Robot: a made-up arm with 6 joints. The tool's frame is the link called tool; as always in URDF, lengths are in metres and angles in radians. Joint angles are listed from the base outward. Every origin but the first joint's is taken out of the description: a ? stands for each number. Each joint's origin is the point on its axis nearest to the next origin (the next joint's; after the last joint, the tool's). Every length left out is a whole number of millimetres.
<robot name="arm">
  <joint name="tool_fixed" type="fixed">
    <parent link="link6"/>
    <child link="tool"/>
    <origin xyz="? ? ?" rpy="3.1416 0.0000 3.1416"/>
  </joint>
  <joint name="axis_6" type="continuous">
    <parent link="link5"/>
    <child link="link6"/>
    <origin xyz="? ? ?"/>
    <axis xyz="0 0 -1"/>
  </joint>
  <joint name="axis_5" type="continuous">
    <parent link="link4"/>
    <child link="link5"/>
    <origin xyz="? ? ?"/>
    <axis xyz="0 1 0"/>
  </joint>
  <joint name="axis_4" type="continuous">
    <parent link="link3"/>
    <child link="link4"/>
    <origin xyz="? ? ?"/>
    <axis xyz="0 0 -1"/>
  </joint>
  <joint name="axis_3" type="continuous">
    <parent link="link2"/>
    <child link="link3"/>
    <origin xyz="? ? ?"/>
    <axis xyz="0 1 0"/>
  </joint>
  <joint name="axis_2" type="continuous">
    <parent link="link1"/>
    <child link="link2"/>
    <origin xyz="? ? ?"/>
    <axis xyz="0 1 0"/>
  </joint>
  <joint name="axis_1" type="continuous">
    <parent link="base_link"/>
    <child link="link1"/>
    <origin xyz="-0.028 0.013 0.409"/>
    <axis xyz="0 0 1"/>
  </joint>
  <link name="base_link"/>
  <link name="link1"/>
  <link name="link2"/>
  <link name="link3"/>
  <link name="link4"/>
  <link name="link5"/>
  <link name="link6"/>
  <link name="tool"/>
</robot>
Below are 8 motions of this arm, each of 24 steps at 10 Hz.
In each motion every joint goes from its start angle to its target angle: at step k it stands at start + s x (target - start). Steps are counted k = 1, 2, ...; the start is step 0. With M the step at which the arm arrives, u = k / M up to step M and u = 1 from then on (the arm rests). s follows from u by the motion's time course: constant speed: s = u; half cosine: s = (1 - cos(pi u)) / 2; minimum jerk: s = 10 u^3 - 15 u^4 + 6 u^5.
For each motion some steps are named. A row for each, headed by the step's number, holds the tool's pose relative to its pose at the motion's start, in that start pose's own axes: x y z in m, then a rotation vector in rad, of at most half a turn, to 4 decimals.
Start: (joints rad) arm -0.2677 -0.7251 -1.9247 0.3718 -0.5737 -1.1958
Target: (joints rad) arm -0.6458 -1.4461 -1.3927 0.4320 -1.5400 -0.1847
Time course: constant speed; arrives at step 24
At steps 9, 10, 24:
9: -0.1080 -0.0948 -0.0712 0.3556 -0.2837 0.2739
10: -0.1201 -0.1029 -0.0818 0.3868 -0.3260 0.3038
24: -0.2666 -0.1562 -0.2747 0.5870 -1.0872 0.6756

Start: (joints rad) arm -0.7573 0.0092 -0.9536 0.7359 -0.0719 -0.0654
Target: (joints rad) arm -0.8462 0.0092 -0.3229 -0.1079 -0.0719 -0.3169
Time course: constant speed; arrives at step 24
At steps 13, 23, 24:
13: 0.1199 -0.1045 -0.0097 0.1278 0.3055 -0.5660
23: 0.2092 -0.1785 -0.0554 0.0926 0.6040 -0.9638
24: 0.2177 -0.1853 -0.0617 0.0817 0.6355 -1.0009

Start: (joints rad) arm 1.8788 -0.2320 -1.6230 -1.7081 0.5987 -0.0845
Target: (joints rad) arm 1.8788 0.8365 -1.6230 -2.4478 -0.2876 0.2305
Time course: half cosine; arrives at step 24
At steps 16, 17, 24:
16: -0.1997 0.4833 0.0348 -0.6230 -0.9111 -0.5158
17: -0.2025 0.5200 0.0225 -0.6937 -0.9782 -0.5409
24: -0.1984 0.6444 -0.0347 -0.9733 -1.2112 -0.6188

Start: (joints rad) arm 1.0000 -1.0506 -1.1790 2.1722 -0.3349 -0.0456
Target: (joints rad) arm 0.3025 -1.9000 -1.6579 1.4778 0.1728 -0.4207
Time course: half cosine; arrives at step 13
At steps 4, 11, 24:
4: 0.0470 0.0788 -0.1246 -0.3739 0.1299 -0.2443
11: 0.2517 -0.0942 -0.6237 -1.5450 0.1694 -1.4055
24: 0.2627 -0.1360 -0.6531 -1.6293 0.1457 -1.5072

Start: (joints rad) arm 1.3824 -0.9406 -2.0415 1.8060 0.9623 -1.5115
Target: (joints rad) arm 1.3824 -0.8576 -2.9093 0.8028 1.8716 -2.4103
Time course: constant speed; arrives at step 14
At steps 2, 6, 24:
2: -0.0292 0.0170 0.0054 -0.1485 0.0648 -0.2971
6: -0.0801 0.0498 0.0034 -0.4266 0.2061 -0.8626
24: -0.1669 0.1102 -0.0451 -0.9422 0.6095 -1.7479

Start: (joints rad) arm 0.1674 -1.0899 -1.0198 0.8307 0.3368 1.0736
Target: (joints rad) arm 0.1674 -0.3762 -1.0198 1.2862 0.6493 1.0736
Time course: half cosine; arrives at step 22
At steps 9, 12, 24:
9: -0.0452 -0.0646 0.1160 0.2959 0.0178 0.2285
12: -0.0721 -0.1157 0.1736 0.4558 0.0197 0.3739
24: -0.1241 -0.2414 0.2610 0.7384 0.0015 0.6899

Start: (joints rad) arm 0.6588 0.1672 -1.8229 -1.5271 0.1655 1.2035
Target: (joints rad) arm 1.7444 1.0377 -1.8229 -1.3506 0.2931 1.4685
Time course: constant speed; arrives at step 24
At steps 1, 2, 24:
1: 0.0118 0.0325 0.0101 -0.0496 0.0235 0.0148
2: 0.0236 0.0662 0.0181 -0.0988 0.0477 0.0278
24: 0.3592 0.7190 -0.3426 -0.9777 0.6070 -0.1943

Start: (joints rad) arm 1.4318 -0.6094 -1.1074 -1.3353 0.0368 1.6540
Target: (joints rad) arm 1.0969 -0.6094 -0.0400 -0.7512 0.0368 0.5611
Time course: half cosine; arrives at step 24
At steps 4, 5, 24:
4: 0.0286 -0.0159 0.0041 0.0426 0.0630 -0.0389
5: 0.0441 -0.0248 0.0053 0.0649 0.0977 -0.0593
24: 0.3850 -0.1959 -0.1816 0.3846 1.0616 -0.3479

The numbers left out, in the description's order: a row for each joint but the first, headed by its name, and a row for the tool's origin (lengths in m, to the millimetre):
tool: -0.011 0.024 0.000
axis_6: 0.045 0.000 -0.072
axis_5: -0.019 -0.008 0.000
axis_4: 0.058 0.000 -0.372
axis_3: 0.056 0.000 0.368
axis_2: -0.022 -0.049 0.000

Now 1 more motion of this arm.
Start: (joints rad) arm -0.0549 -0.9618 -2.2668 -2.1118 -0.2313 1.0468
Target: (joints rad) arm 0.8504 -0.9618 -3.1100 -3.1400 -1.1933 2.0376
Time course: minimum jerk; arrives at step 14
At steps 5, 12, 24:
5: 0.0453 -0.0828 -0.0543 -0.0241 -0.1367 0.1662
12: 0.3609 -0.1516 -0.2878 -0.0858 0.0805 0.8538
24: 0.3723 -0.1477 -0.2961 -0.0867 0.0994 0.8870

